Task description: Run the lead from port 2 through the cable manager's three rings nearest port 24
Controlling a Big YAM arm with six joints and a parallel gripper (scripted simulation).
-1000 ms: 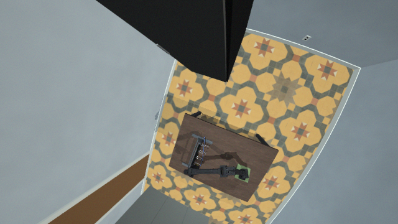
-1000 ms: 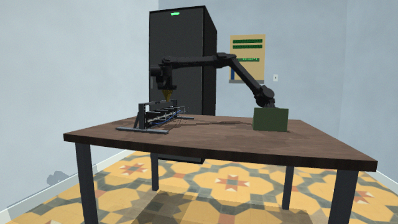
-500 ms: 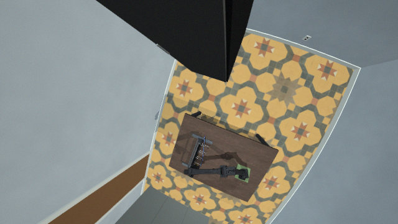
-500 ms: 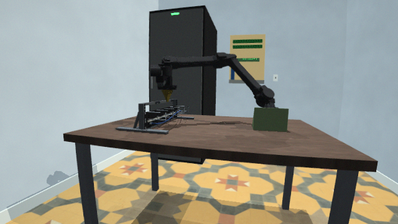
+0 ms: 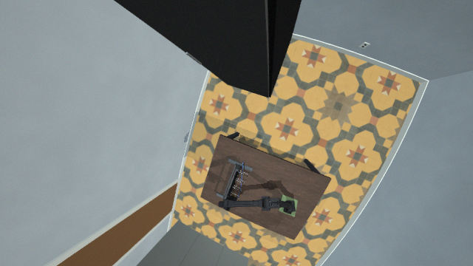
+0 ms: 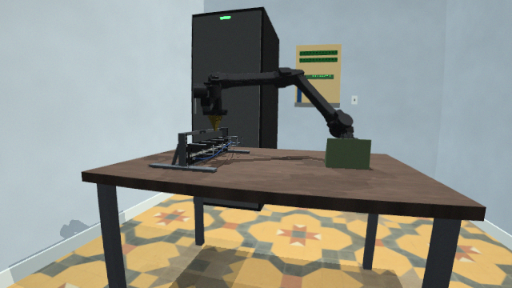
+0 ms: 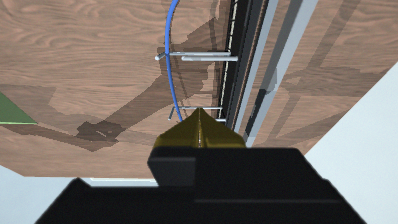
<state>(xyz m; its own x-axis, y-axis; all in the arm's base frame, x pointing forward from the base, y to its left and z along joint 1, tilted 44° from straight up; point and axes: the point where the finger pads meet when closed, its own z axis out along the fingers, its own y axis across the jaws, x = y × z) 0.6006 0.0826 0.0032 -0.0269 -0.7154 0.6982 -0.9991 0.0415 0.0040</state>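
Now: the rack 80 mm below my hand, 60 mm ahead of it and 50 mm to the right of it.
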